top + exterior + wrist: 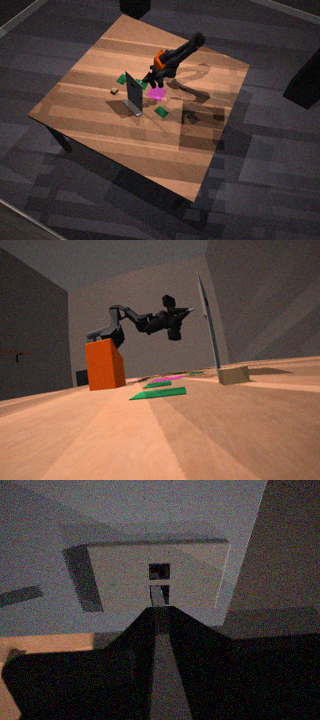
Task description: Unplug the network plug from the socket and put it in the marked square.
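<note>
Now: the magenta marked square 24 cm below my gripper tip, 13 cm behind it and 4 cm to the left of it. Round my gripper tip: grey upright panel (10 cm below, 7 cm ahead, 2 cm to the right); then pale network plug (right at my gripper tip).
</note>
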